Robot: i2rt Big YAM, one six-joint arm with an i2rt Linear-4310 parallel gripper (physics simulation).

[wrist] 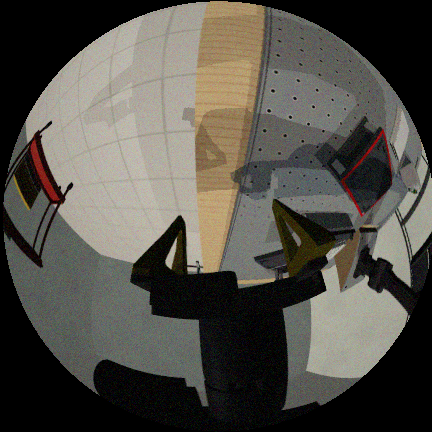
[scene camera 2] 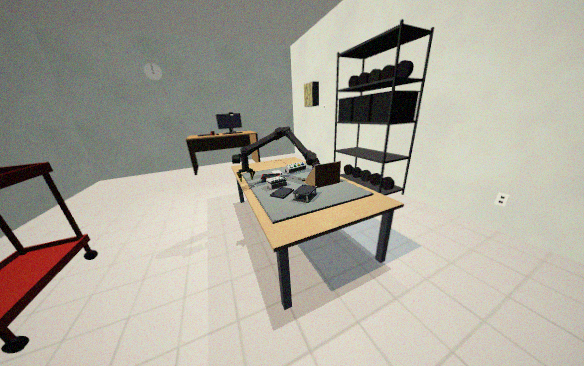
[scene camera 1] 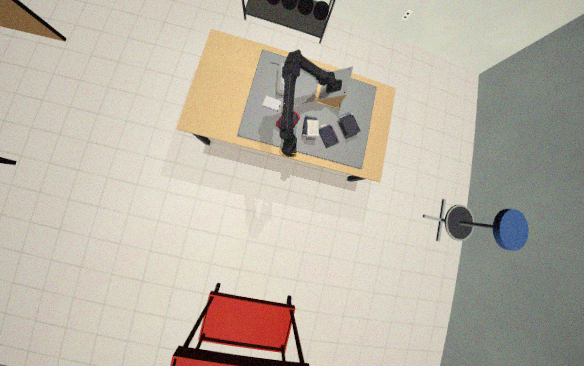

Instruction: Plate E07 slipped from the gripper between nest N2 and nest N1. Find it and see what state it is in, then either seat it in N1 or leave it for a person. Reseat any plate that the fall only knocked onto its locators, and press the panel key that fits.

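Seen in the pictures: gripper, fingertip midpoint: (wrist: 227, 210) (scene camera 2: 246, 180); arm's base, origin of the base link: (wrist: 360, 261) (scene camera 2: 318, 171) (scene camera 1: 334, 87).
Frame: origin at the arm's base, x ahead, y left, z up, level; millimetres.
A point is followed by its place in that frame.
My gripper (scene camera 1: 289, 154) @(x 573, y -239, z -43 mm) (scene camera 2: 246, 176) @(x 573, y -239, z -43 mm) (wrist: 227, 210) @(x 573, y -239, z -43 mm) is open and empty above the table's front edge. A dark piece with a red outline (scene camera 1: 296, 119) @(x 314, y -243, z -60 mm) (wrist: 372, 177) @(x 353, y -311, z -62 mm) lies partly under the arm in scene camera 1; it looks tilted in the wrist view. A white-topped block (scene camera 1: 311, 127) (scene camera 2: 276, 183) stands beside it. Farther right are a low dark plate-like piece (scene camera 1: 328, 136) @(x 377, y 42, z -87 mm) (scene camera 2: 282, 192) @(x 376, y 62, z -87 mm) and a raised dark piece (scene camera 1: 349, 125) @(x 263, y 187, z -42 mm) (scene camera 2: 305, 192) @(x 290, y 261, z -34 mm). A small white piece (scene camera 1: 271, 103) @(x 219, y -461, z -87 mm) lies left of the arm. Labels are unreadable, so I cannot tell which is E07, N1 or N2.
A peg-hole mat (scene camera 1: 250, 122) @(x 406, y -590, z -101 mm) (scene camera 2: 300, 211) @(x 387, y 361, z -101 mm) (wrist: 300, 87) @(x 503, y -372, z -101 mm) covers part of the table (scene camera 1: 200, 75) @(x 108, y -1058, z -114 mm) (scene camera 2: 285, 235) @(x 561, y 512, z -114 mm) (wrist: 225, 40) @(x 580, y -420, z -114 mm). An upright board (scene camera 2: 327, 174) @(x -23, y 91, z -11 mm) stands near the arm's base. A box with coloured spots (scene camera 2: 295, 167) @(x 32, y -372, z -39 mm) stands behind. A red cart (scene camera 1: 247, 320) stands away from the table.
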